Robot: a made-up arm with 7 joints. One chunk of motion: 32 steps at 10 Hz.
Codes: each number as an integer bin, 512 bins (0 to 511) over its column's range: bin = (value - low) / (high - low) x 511, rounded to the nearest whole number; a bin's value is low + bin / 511 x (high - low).
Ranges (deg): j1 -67..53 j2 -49..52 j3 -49..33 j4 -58..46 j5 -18..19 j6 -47..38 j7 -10..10
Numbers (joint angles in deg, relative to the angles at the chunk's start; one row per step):
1: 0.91 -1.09 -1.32 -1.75 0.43 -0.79 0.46
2: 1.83 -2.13 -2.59 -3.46 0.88 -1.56 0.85
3: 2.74 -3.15 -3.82 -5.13 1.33 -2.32 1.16
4: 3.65 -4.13 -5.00 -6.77 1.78 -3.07 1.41
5: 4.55 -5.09 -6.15 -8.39 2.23 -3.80 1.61
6: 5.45 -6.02 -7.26 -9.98 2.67 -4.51 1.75
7: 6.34 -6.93 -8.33 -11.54 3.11 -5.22 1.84
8: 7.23 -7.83 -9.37 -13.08 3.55 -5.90 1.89
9: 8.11 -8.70 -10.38 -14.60 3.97 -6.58 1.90
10: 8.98 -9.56 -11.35 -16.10 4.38 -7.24 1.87
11: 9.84 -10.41 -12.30 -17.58 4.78 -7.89 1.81
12: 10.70 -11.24 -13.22 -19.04 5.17 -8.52 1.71
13: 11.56 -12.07 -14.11 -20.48 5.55 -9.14 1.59
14: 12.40 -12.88 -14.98 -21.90 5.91 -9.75 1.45
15: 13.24 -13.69 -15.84 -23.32 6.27 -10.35 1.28
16: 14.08 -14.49 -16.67 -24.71 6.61 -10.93 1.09
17: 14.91 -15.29 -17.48 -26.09 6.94 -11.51 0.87
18: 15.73 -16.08 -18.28 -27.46 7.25 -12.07 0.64
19: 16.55 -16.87 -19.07 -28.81 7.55 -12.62 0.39
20: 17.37 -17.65 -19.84 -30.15 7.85 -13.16 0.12
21: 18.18 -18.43 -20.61 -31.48 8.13 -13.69 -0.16
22: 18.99 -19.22 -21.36 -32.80 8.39 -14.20 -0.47
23: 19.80 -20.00 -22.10 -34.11 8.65 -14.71 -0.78
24: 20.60 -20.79 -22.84 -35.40 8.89 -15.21 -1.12
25: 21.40 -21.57 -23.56 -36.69 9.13 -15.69 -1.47
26: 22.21 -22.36 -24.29 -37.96 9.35 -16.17 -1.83
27: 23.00 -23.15 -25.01 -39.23 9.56 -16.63 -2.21
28: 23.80 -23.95 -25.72 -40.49 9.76 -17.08 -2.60
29: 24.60 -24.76 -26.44 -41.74 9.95 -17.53 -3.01
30: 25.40 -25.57 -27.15 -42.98 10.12 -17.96 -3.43
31: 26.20 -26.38 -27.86 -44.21 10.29 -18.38 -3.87
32: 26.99 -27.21 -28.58 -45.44 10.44 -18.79 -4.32
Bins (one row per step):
1: 289 242 297 276 255 278 267
2: 293 237 289 268 261 273 277
3: 297 232 282 260 267 269 285
4: 301 227 274 252 273 264 292
5: 305 222 267 244 279 260 297
6: 309 217 260 236 285 255 300
7: 312 213 253 228 292 251 303
8: 316 208 247 221 298 247 304
9: 320 204 241 213 303 243 304
10: 324 200 235 206 309 239 303
11: 327 195 229 199 315 235 302
12: 331 191 223 191 320 231 299
13: 335 187 217 184 325 228 296
14: 338 183 212 177 330 224 293
15: 342 179 207 170 335 220 288
16: 345 175 201 164 340 217 283
17: 349 171 196 157 344 213 278
18: 352 167 191 150 349 210 272
19: 356 163 187 143 353 207 265
20: 359 159 182 137 357 203 259
21: 363 155 177 130 361 200 251
22: 366 151 172 124 364 197 243
23: 370 147 168 117 368 194 236
24: 373 143 163 111 371 191 227
25: 376 139 159 105 375 188 218
26: 380 135 154 98 378 185 209
27: 383 131 149 92 381 183 199
28: 387 127 145 86 383 180 189
29: 390 123 141 80 386 177 179
30: 393 119 136 74 388 175 168
31: 397 114 132 68 391 172 157
32: 400 110 127 62 393 170 145

